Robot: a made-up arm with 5 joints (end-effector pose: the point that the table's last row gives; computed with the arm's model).
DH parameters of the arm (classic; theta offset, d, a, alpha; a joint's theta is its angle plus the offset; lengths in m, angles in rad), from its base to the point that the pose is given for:
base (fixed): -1.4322 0 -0.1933 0
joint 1: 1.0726 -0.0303 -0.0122 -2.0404
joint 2: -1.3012 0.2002 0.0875 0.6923
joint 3: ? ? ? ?
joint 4: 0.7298 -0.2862 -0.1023 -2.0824
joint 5: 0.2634 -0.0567 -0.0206 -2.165
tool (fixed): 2.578 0.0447 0 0
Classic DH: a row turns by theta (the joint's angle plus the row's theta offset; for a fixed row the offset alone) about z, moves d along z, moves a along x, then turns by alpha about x.
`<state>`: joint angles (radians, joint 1 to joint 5).
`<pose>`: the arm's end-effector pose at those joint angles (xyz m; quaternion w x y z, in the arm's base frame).
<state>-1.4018 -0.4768 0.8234 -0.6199 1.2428</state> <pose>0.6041 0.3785 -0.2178 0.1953 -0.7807 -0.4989 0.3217</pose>
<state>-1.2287 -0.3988 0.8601 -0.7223 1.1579</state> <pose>0.5834 0.4655 -0.2081 0.1692 -0.7397 -0.5651 0.3240</pose>
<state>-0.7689 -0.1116 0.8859 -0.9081 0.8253</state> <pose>0.4685 0.6714 -0.1603 0.1123 -0.6267 -0.6777 0.3680</pose>
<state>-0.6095 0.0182 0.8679 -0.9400 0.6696</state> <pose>0.4132 0.7252 -0.1369 0.0933 -0.5871 -0.6960 0.4027</pose>
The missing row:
joint 3: -1.2757 0.7109 0.1694 0.6546
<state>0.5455 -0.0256 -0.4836 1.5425 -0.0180</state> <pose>-0.6154 0.5243 0.0699 0.3451 0.2977 0.1118 -0.8831</pose>
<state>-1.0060 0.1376 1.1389 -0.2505 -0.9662</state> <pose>0.5592 0.4414 -0.0184 0.0399 -0.0495 -0.2212 0.9732</pose>
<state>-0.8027 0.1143 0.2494 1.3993 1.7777</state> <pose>0.3909 0.7432 0.1667 0.6504 -0.6017 -0.1281 0.4456</pose>
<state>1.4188 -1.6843 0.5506 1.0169 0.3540</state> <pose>-0.4397 -0.0343 -0.5166 0.7656 0.5147 0.3348 -0.1919</pose>
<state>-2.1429 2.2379 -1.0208 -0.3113 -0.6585</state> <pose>-0.0094 -0.3657 -0.0851 0.8575 -0.3415 0.2206 0.3152</pose>
